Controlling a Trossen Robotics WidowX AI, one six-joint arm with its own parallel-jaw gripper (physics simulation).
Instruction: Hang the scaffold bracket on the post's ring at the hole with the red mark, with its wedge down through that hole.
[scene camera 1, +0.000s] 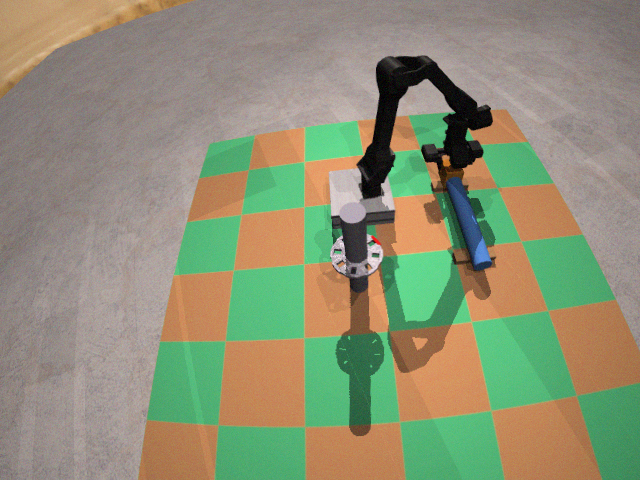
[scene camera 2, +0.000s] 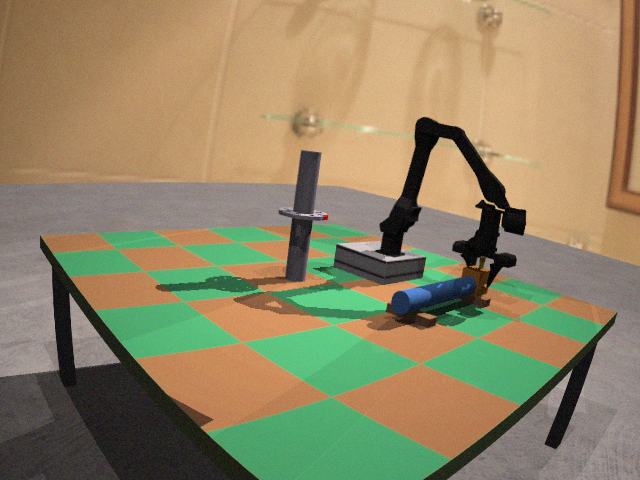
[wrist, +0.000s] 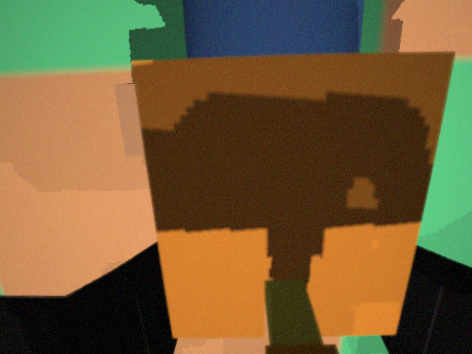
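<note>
The scaffold bracket has a blue tube (scene camera 1: 468, 221) (scene camera 2: 434, 294) and an orange head (scene camera 1: 449, 173) (scene camera 2: 477, 277) (wrist: 213, 281). It lies flat on two low brown blocks at the mat's right side. My gripper (scene camera 1: 453, 167) (scene camera 2: 482, 268) points straight down over the orange head and is shut on it. In the wrist view the head fills the frame, with the tube beyond it. The grey post (scene camera 1: 353, 229) (scene camera 2: 304, 200) stands upright in front of the arm's base. Its ring (scene camera 1: 334, 254) (scene camera 2: 290, 212) carries the red mark (scene camera 1: 376, 240) (scene camera 2: 325, 217) on the side toward the base.
The arm's grey base block (scene camera 1: 347, 190) (scene camera 2: 375, 259) sits just behind the post. The green and orange checkered mat (scene camera 1: 270, 305) (scene camera 2: 237, 333) lies on a grey floor. The mat's edge drops off near the front in the second scene view.
</note>
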